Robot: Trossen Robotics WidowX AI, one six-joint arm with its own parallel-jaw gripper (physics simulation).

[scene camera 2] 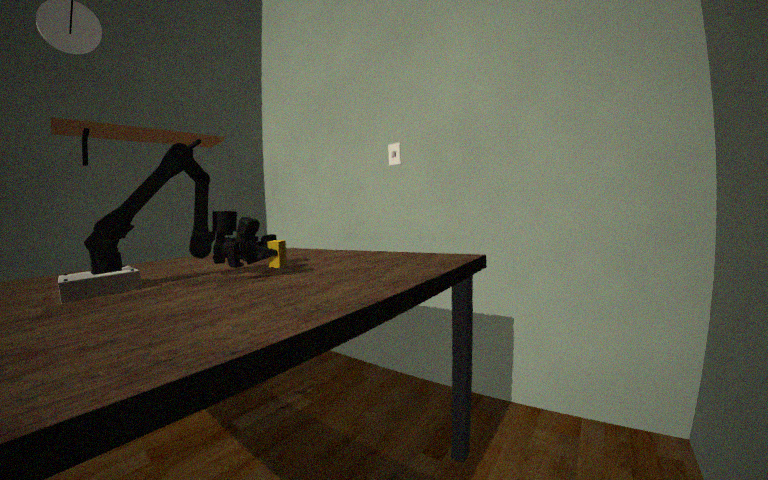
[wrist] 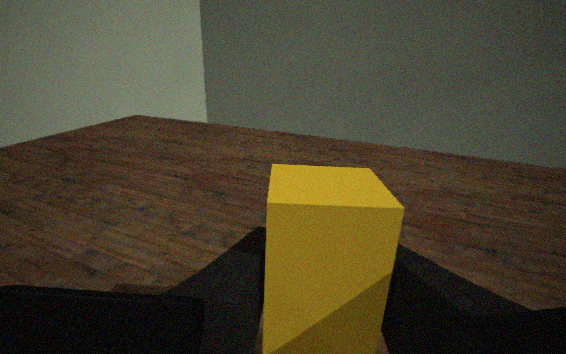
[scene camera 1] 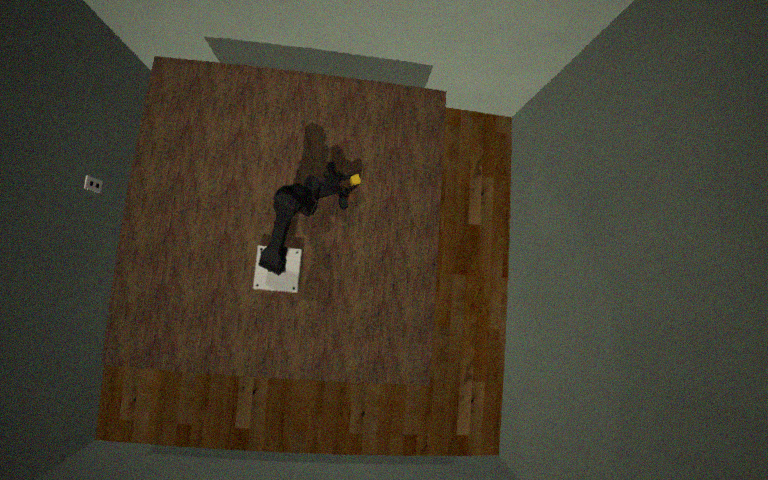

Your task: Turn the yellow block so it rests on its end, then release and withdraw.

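Note:
The yellow block point(scene camera 1: 355, 179) point(scene camera 2: 278, 260) point(wrist: 325, 235) is upright, with its long side vertical and a small end face on top. My gripper point(scene camera 1: 351, 180) point(scene camera 2: 273, 250) point(wrist: 315, 241) is shut on the block, with one dark finger on each side of it. The arm reaches in roughly level from the side. In the second scene view the block's lower end is at or very close to the table top point(scene camera 1: 226, 328) point(scene camera 2: 169, 350) point(wrist: 125, 200); I cannot tell if it touches. The lower end is out of frame in the wrist view.
The arm's white base plate point(scene camera 1: 288, 280) point(scene camera 2: 93, 288) is fixed on the table, behind the gripper. The table's far corner shows in the wrist view. A wooden wall shelf point(scene camera 2: 135, 133) and a round clock point(scene camera 2: 67, 28) are on the wall behind the arm.

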